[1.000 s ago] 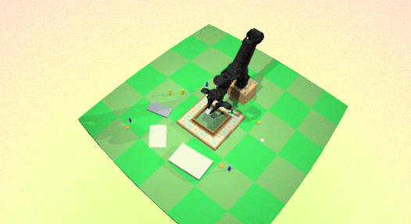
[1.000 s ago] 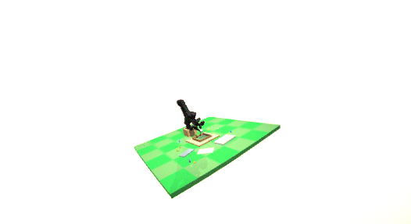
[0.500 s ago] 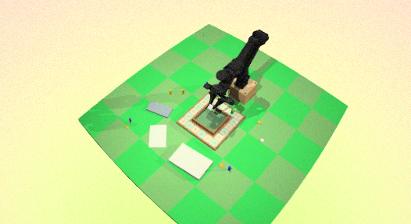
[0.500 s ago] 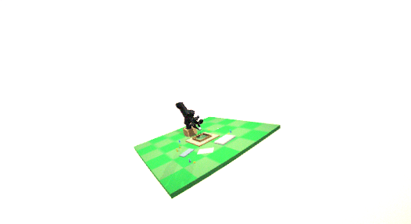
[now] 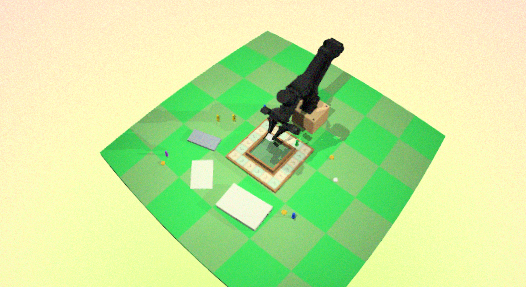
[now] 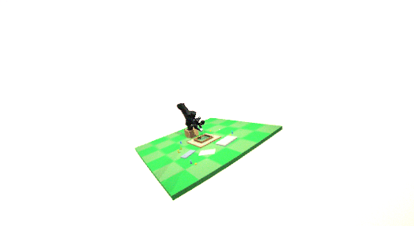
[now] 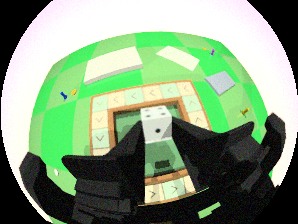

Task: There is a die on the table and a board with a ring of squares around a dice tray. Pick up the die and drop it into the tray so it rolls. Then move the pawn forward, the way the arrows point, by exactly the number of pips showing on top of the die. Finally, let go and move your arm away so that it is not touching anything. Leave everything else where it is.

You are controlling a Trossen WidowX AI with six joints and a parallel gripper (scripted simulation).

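Now: the white die right at my gripper tip. Also, from my gripper tip: green dice tray 11 cm below; then green pawn 11 cm behind, 7 cm to the left, 9 cm below; then grey card 13 cm ahead, 29 cm to the right, 12 cm below.
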